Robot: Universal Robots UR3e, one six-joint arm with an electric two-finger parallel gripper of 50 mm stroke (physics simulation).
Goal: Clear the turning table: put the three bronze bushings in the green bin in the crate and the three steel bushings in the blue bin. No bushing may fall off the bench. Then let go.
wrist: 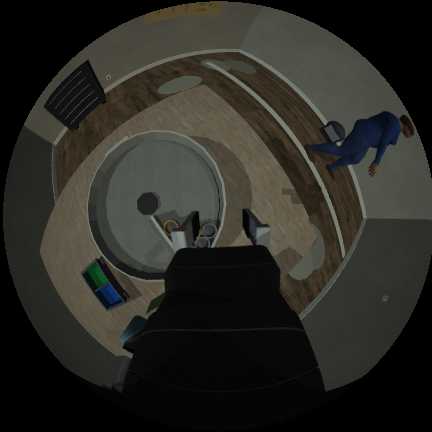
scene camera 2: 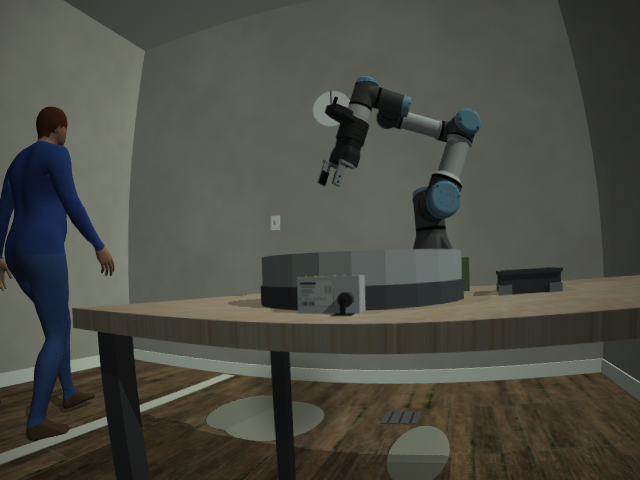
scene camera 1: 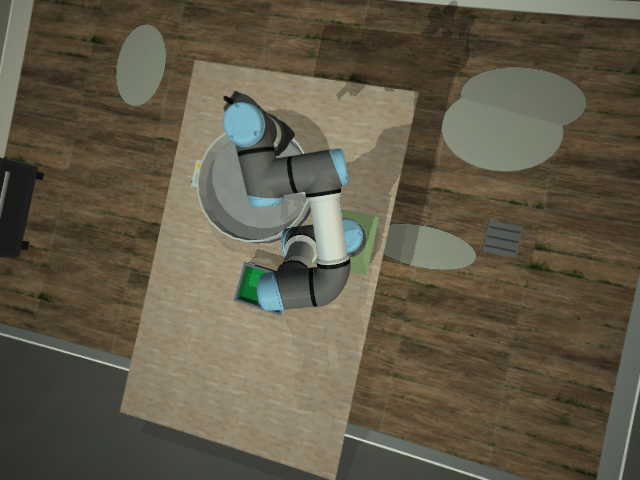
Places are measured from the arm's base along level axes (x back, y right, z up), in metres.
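Pixels of known places: gripper, fingertip midpoint: (wrist: 220,218) (scene camera 2: 328,184).
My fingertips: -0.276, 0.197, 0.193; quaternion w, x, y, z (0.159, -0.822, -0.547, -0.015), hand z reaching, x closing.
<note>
Ahead of a thing's pixels: the offset from my fingertips to its middle, as dx, dy, dz. "spot": to the spot under its first point. Level surfaces: height alone.
The round grey turning table (scene camera 1: 227,180) (scene camera 2: 361,268) (wrist: 165,170) has a raised rim. In the wrist view a bronze bushing (wrist: 171,221) lies on it beside a pale bar {spot: -0.016, -0.115, -0.184} (wrist: 161,232). A sliver of another bronze bushing {+0.018, -0.046, -0.210} (wrist: 199,234) shows behind the left finger. Two steel bushings, one (wrist: 209,224) nearer the rim and one {spot: +0.053, -0.034, -0.229} (wrist: 202,239) close to it, are partly or fully visible; others may be hidden. My gripper (scene camera 2: 330,178) (wrist: 220,218) is open and empty, tilted high above the table. The crate {+0.051, -0.479, -0.257} (scene camera 1: 239,281) (scene camera 2: 529,281) has a green bin {spot: -0.007, -0.493, -0.276} (scene camera 1: 251,284) (wrist: 95,276) and a blue bin {spot: +0.109, -0.499, -0.276} (wrist: 110,296).
A labelled box {spot: -0.346, -0.167, -0.224} (scene camera 1: 196,173) (scene camera 2: 330,294) stands against the turning table's outer side. The arm's base stands on a green plate (scene camera 1: 360,264). The arm covers part of the crate in scene camera 1. A person in blue (scene camera 2: 36,201) (wrist: 372,134) stands beyond the bench {dz -0.282} (scene camera 1: 217,372).
</note>
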